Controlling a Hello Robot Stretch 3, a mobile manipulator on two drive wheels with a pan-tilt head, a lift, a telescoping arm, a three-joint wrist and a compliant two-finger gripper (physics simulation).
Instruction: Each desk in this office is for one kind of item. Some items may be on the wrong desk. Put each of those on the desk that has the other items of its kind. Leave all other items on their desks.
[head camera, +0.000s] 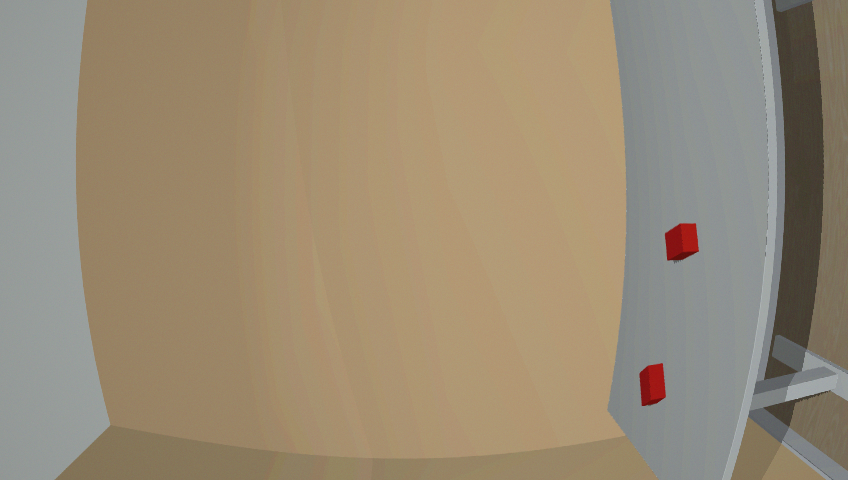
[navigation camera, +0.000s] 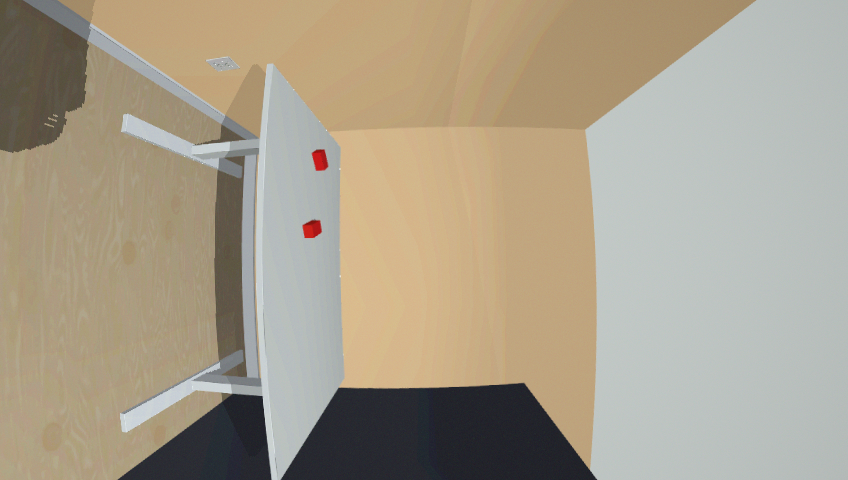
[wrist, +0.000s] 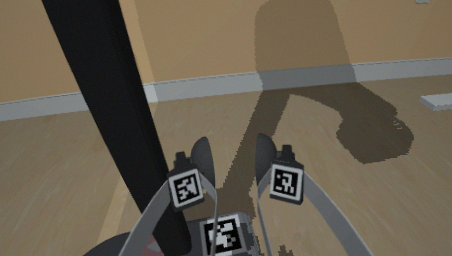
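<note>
Two red blocks stand apart on a white desk. One red block is farther along the desk top. The other red block is nearer the desk's short end by the wall. My gripper is open, with a gap between its two fingertips and no item between them. It is over the wooden floor in the wrist view, away from the desk top. Other desks and other kinds of items do not show in these views.
The head and navigation pictures are turned sideways. Tan walls stand behind and beside the desk, and a dark panel is past its other end. White desk legs reach the floor. A black post stands left of my gripper.
</note>
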